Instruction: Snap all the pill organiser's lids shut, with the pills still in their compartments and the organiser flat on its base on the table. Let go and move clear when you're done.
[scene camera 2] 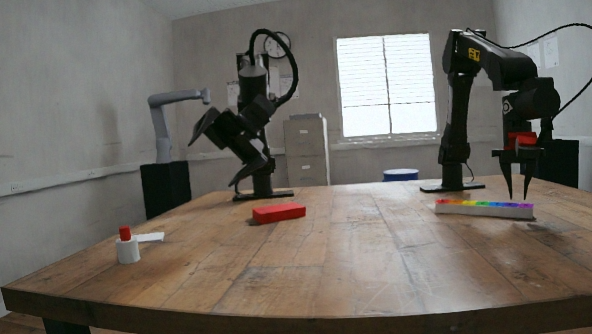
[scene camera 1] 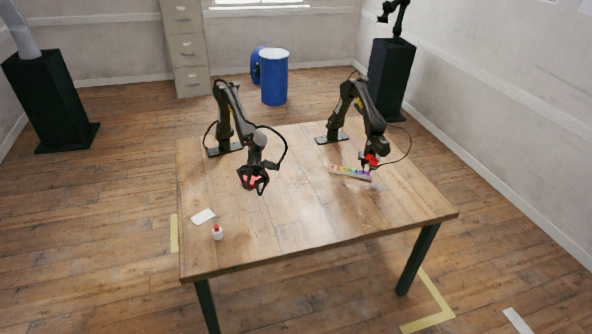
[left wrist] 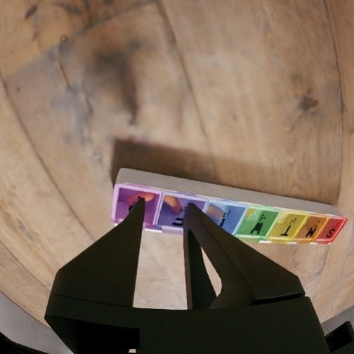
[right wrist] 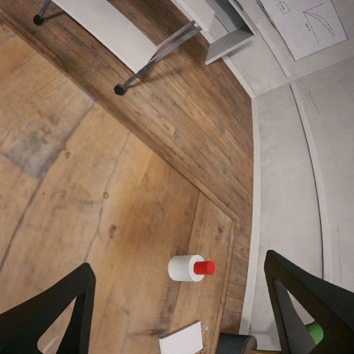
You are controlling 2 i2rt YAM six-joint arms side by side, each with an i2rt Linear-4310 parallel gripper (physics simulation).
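Frame: origin at the left arm's base, x ahead, y left, z up, level; metres.
Seen in the pictures: left gripper, fingertip midpoint: [scene camera 2: 517,199] [scene camera 1: 365,172]; right gripper, fingertip midpoint: [scene camera 2: 210,165] [scene camera 1: 253,192]; left arm's base at its link origin: [scene camera 2: 452,188] [scene camera 1: 331,138]; right arm's base at its link origin: [scene camera 2: 263,197] [scene camera 1: 225,149].
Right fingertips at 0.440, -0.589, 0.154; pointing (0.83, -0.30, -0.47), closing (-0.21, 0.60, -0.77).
Note:
Offsets run from my right fingertips to a thing's top centre, as dx, dy, dz.
The pill organiser {-0.127, +0.528, -0.129} [scene camera 1: 350,175] [scene camera 2: 480,209] [left wrist: 225,191], a long white tray with rainbow lids, lies flat on its base. Its lids look down and level in the left wrist view; whether each is snapped cannot be told. Pills show through several lids. My left gripper [scene camera 1: 366,170] [scene camera 2: 518,198] [left wrist: 164,208] is shut to a narrow gap with nothing between the fingers. Its tips point down just above the violet and purple lids and hide parts of them. My right gripper [scene camera 1: 253,185] [scene camera 2: 210,165] [right wrist: 176,268] is open and empty, raised and tilted, far from the organiser.
A red block {-0.244, +0.076, -0.131} [scene camera 1: 251,179] [scene camera 2: 279,212] lies on the table below my right gripper. A white bottle with a red cap {+0.037, -0.161, -0.093} [scene camera 1: 217,233] [scene camera 2: 128,251] [right wrist: 184,268] and a white card {-0.083, -0.200, -0.149} [scene camera 1: 202,216] [scene camera 2: 151,237] [right wrist: 182,340] are near the table's left edge in the scene views.

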